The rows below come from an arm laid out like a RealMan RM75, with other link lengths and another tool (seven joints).
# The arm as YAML. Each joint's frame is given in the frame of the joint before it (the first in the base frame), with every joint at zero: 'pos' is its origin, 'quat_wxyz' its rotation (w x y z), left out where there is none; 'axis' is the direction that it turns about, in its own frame. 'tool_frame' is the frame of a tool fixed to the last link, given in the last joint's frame.
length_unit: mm
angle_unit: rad
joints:
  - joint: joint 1
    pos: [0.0, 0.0, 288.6]
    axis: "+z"
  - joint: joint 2
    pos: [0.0, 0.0, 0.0]
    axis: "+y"
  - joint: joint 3
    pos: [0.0, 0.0, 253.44]
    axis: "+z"
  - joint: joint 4
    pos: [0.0, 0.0, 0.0]
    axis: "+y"
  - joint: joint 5
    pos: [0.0, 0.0, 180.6]
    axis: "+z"
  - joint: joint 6
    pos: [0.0, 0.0, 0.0]
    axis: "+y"
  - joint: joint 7
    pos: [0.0, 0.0, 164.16]
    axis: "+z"
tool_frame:
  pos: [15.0, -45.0, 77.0]
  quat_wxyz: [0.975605, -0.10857, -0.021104, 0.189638]
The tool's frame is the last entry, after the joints.
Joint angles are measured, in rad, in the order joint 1, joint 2, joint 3, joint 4, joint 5, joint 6, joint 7. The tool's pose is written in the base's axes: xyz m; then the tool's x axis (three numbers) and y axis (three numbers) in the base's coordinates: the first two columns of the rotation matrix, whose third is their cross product. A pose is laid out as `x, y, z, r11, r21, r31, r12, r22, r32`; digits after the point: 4 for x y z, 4 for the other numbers.
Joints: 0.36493 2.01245 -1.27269 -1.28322 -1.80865 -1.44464 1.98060
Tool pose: 0.1880, 0.3576, -0.0194, 0.6339, -0.6803, -0.3678, -0.6524, -0.7258, 0.2181
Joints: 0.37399 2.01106 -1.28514 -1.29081 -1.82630 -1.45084 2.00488
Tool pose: 0.1877, 0.3556, -0.0225, 0.6386, -0.6885, -0.3437, -0.6581, -0.7201, 0.2200
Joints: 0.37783 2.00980 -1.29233 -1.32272 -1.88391 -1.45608 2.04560
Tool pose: 0.1945, 0.3556, -0.0219, 0.6491, -0.6963, -0.3062, -0.6766, -0.7125, 0.1860
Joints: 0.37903 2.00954 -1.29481 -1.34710 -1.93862 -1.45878 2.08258
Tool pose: 0.2030, 0.3563, -0.0201, 0.6499, -0.7078, -0.2769, -0.6983, -0.6999, 0.1500
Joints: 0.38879 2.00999 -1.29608 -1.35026 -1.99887 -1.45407 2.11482
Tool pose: 0.2140, 0.3592, -0.0193, 0.6439, -0.7241, -0.2473, -0.7238, -0.6812, 0.1100
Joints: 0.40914 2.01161 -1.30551 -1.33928 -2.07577 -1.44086 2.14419
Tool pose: 0.2271, 0.3639, -0.0202, 0.6413, -0.7391, -0.2063, -0.7461, -0.6634, 0.0572
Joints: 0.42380 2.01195 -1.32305 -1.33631 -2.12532 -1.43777 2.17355
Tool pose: 0.2340, 0.3646, -0.0222, 0.6390, -0.7501, -0.1703, -0.7579, -0.6518, 0.0271
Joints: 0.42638 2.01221 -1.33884 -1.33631 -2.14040 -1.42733 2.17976
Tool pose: 0.2357, 0.3652, -0.0240, 0.6438, -0.7487, -0.1581, -0.7567, -0.6537, 0.0140
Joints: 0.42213 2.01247 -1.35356 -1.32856 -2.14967 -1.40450 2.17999
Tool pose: 0.2399, 0.3662, -0.0257, 0.6428, -0.7499, -0.1564, -0.7592, -0.6508, 0.0001
